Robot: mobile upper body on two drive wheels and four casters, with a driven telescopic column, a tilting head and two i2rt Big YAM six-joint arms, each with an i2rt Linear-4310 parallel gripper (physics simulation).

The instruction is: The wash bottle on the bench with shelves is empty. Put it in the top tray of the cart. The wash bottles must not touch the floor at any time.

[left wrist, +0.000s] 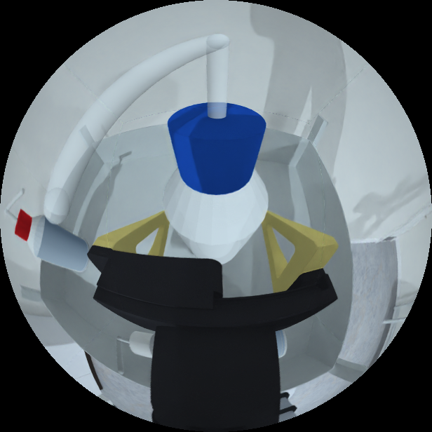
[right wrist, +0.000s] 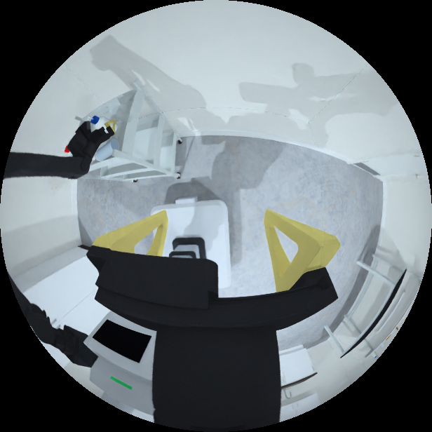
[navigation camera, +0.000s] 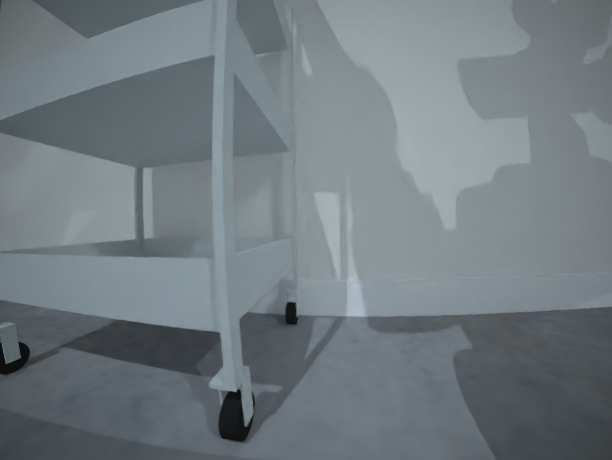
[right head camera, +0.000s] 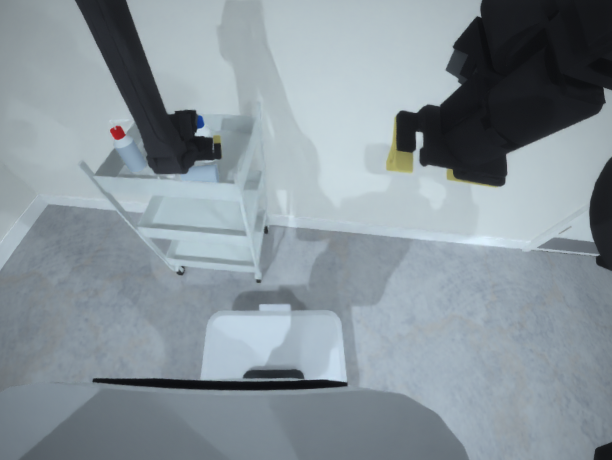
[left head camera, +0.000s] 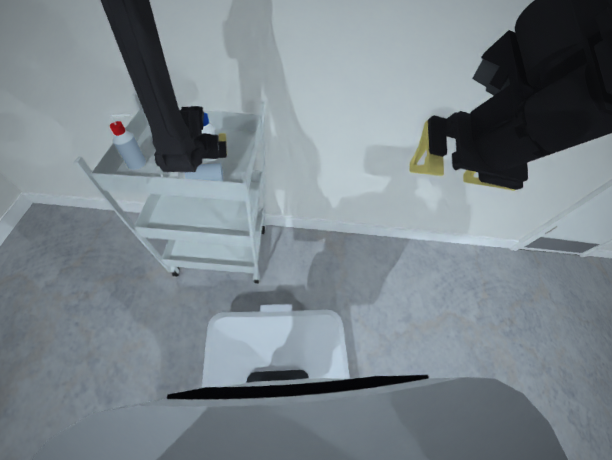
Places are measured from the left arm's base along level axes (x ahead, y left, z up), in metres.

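Pixels of known places: right gripper, fingertip midpoint: [right head camera: 418,170] [left head camera: 438,173].
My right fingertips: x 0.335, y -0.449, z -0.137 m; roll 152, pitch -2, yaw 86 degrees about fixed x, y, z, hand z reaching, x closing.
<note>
Behind a point stands the place of what it marks.
A wash bottle with a blue cap [left head camera: 205,119] @[x 0.704, y -0.014, z -0.313 m] [right head camera: 200,121] @[x 0.705, y -0.015, z -0.310 m] [left wrist: 216,155] [right wrist: 95,120] stands upright in the top tray of the white cart [left head camera: 150,185] @[x 0.549, y 0.131, z -0.417 m] [right head camera: 150,186] @[x 0.548, y 0.123, z -0.414 m] [navigation camera: 222,200] @[x 0.517, y -0.142, z -0.863 m]. My left gripper [left head camera: 221,145] [right head camera: 216,145] @[x 0.727, y -0.002, z -0.405 m] [left wrist: 215,215] is open, its yellow fingers on either side of this bottle below the shoulder, with gaps visible. The bottle's lower part is hidden. A red-capped wash bottle [left head camera: 130,150] @[x 0.650, y 0.209, z -0.378 m] [right head camera: 130,154] @[x 0.650, y 0.210, z -0.381 m] [left wrist: 62,245] stands at the tray's left end. Another wash bottle [left head camera: 206,172] @[x 0.580, y -0.025, z -0.397 m] [right head camera: 202,173] @[x 0.582, y -0.027, z -0.397 m] lies on its side near the front wall. My right gripper [left head camera: 447,175] @[x 0.335, y -0.449, z -0.138 m] [right head camera: 425,172] @[x 0.335, y -0.449, z -0.138 m] [right wrist: 215,214] is open and empty, right of the cart.
My white base [left head camera: 240,332] @[x 0.241, y -0.092, z -0.853 m] [right head camera: 240,332] @[x 0.235, y -0.099, z -0.854 m] is in front of the cart. The wall [left head camera: 340,100] @[x 0.880, y -0.429, z -0.319 m] [navigation camera: 425,240] @[x 0.876, y -0.475, z -0.932 m] stands close behind the cart. A caster [navigation camera: 236,415] @[x 0.524, y -0.137, z -1.072 m] carries the cart's near corner. Metal-framed furniture [right wrist: 380,264] shows at the lower right of the right wrist view.
</note>
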